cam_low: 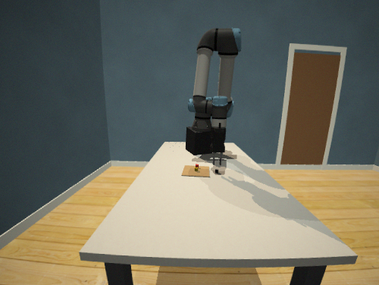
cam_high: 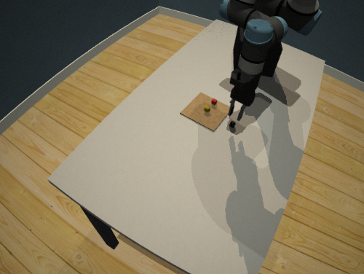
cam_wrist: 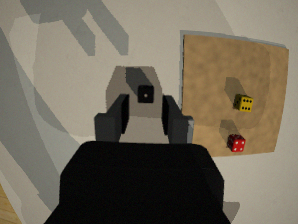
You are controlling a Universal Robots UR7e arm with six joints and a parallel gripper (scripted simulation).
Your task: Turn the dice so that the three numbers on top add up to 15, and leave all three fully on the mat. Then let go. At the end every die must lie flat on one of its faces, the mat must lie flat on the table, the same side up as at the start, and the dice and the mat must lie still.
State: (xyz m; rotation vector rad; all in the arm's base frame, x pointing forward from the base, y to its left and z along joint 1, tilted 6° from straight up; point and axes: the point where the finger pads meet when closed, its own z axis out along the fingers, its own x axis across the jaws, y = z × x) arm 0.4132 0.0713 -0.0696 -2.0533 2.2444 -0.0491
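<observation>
Right now the black die is 50 mm below my hand. Also, from my hand: yellow die (110 mm to the right, 50 mm below, 10 mm behind); then red die (100 mm to the right, 60 mm behind, 50 mm below); then brown mat (110 mm to the right, 60 mm below, 10 mm behind).
</observation>
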